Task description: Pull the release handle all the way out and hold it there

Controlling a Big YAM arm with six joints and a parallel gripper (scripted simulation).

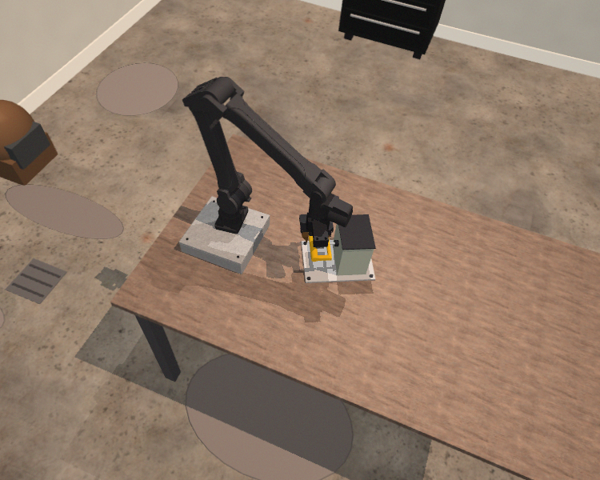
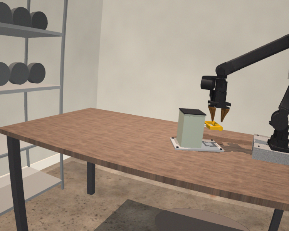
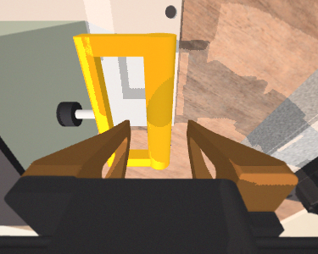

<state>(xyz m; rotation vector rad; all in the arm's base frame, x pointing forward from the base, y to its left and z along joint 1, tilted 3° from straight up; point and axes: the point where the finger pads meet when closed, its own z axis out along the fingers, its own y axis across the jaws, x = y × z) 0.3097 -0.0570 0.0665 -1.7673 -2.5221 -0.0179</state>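
The release handle is 50 mm ahead of my hand, 30 mm below it and 20 mm to the left of it. Round my hand: white baseplate 130 mm below, 90 mm ahead, 30 mm to the left.
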